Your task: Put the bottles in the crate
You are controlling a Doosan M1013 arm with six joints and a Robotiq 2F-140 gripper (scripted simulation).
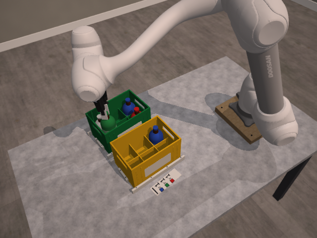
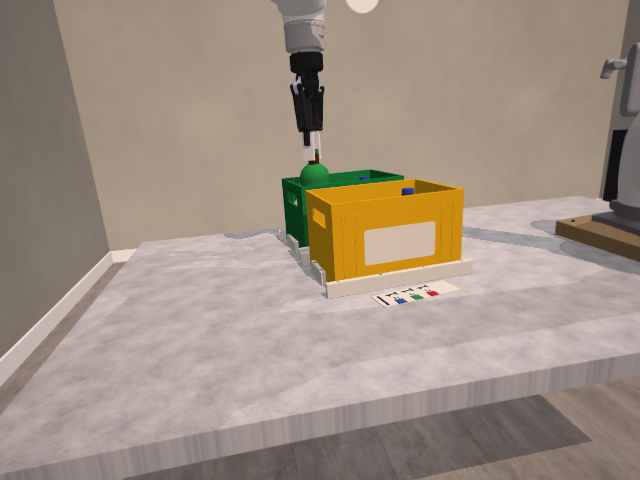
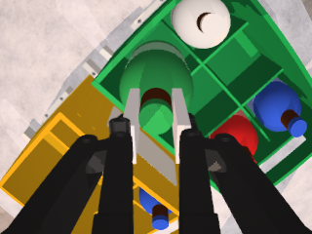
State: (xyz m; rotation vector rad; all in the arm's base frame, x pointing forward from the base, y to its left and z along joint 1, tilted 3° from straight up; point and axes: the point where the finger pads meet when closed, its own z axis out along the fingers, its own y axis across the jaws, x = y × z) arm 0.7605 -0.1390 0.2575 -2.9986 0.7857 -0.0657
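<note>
My gripper is now 8 cm above the green bottle. Also, from my hand: green crate (18 cm below, 7 cm to the right, 7 cm behind); red-capped bottle (18 cm below, 17 cm behind, 5 cm to the right); white bottle (18 cm below, 8 cm to the right, 2 cm ahead).
</note>
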